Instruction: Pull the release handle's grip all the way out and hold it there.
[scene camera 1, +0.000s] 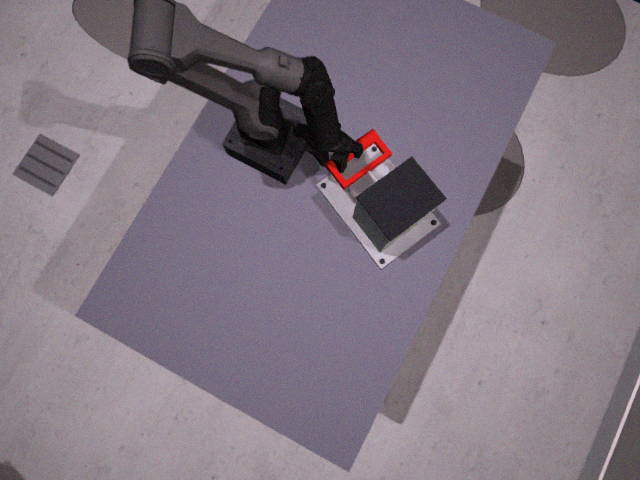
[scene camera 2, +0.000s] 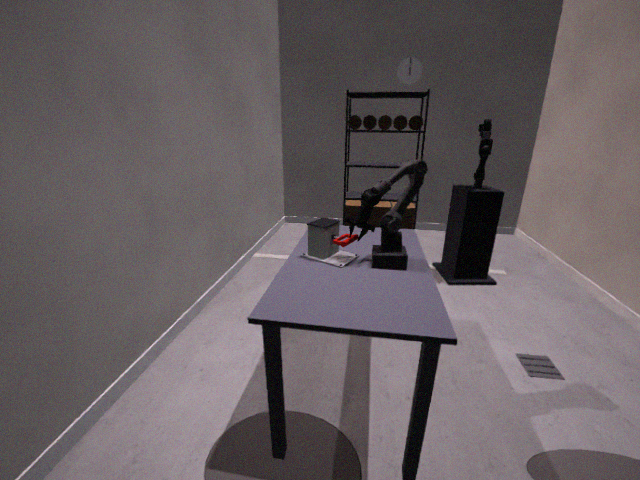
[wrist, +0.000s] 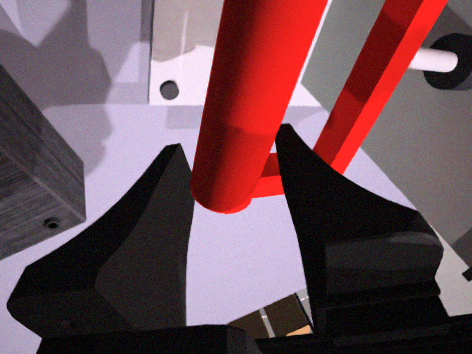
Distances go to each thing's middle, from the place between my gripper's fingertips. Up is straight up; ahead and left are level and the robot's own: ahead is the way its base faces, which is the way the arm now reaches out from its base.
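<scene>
My hand: 110 mm short of white base plate (scene camera 1: 343, 201), 100 mm above it, 20 mm to the left of it.
</scene>
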